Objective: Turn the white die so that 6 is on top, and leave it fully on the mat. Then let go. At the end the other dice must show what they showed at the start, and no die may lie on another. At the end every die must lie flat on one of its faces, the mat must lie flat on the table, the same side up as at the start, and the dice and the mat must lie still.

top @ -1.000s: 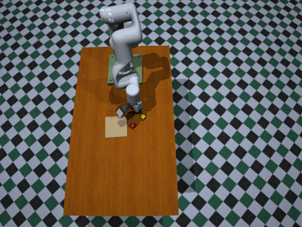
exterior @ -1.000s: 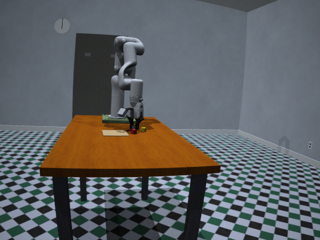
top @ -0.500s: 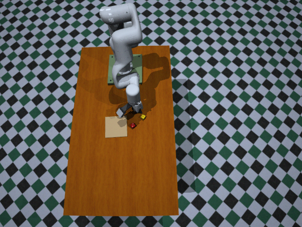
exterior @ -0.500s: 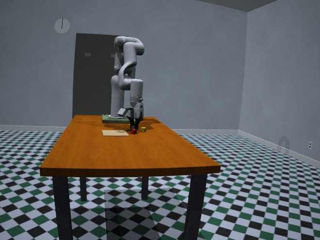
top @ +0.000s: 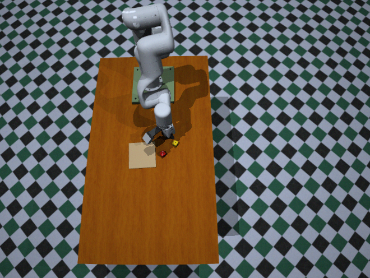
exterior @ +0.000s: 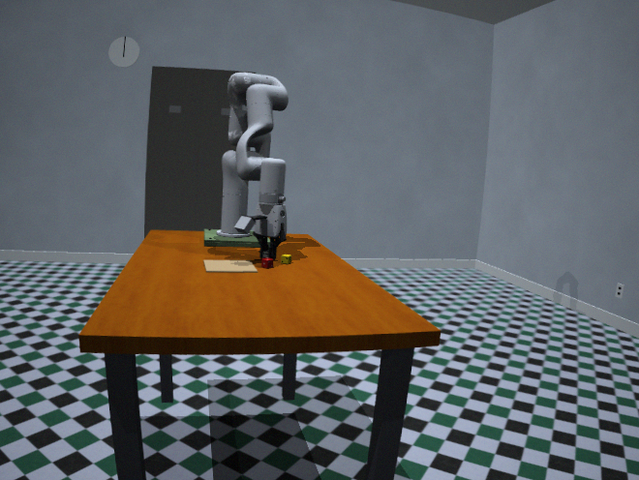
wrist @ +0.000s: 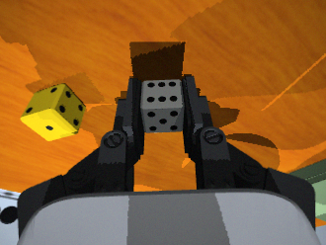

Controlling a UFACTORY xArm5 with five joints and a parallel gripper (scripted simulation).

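Now: the tan mat 13 cm ahead of my hand, 11 cm to the right of it and 2 cm below it. Also, from my hand: yellow die 6 cm to the left, 4 cm ahead, 1 cm below; white die 1 cm below; red die 11 cm ahead, 1 cm below.
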